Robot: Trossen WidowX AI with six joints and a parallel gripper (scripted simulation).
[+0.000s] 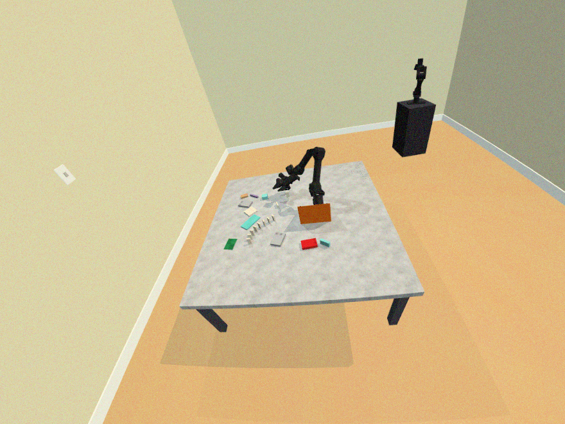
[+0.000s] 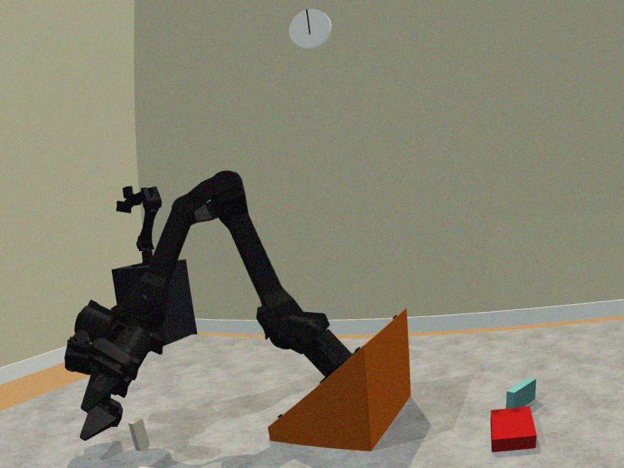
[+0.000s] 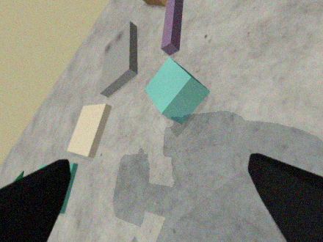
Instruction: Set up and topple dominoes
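The teal cube lies 100 mm ahead of my gripper tip, 20 mm to the right of it and 60 mm below it. Also, from my gripper tip: orange block: 290 mm ahead, 90 mm to the right, 60 mm below; then purple bar: 200 mm ahead, 70 mm to the right, 60 mm below; then cream tile: 220 mm ahead, 130 mm to the left, 70 mm below.
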